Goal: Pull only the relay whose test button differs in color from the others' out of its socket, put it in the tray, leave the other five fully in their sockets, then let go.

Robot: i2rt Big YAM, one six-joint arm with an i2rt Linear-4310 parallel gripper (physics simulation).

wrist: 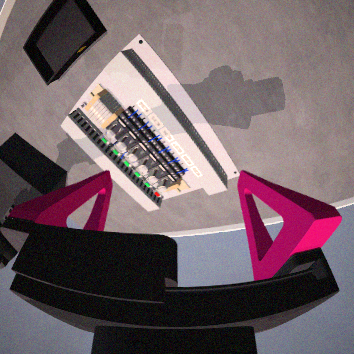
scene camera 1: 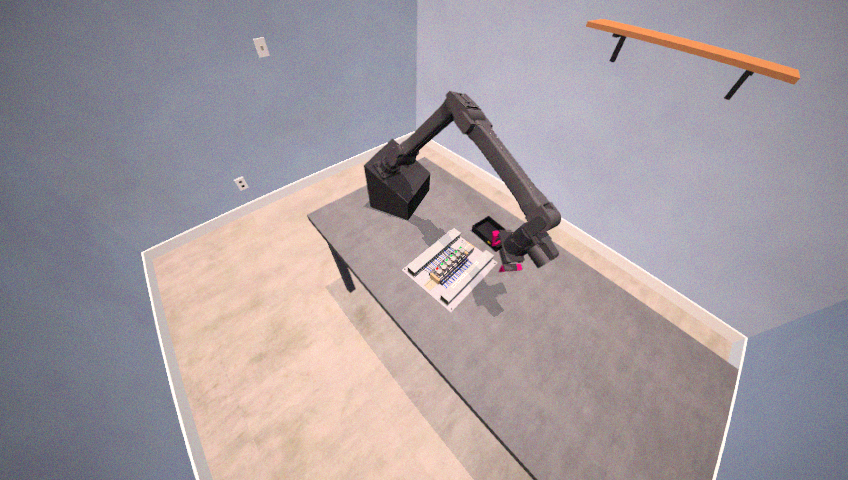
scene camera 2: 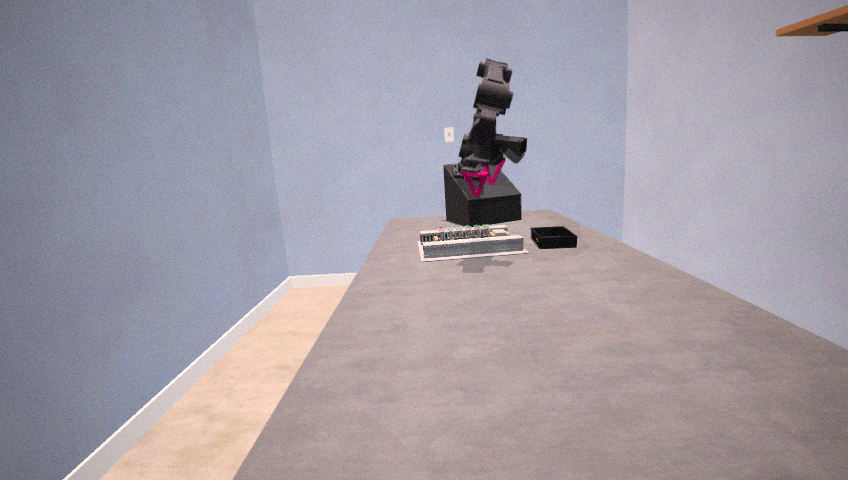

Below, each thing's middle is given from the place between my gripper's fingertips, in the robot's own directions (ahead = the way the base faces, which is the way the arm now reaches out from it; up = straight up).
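Scene:
My hand: 16 cm past white panel point(scene camera 1: 423, 277), 4 cm left of it, 20 cm above it.

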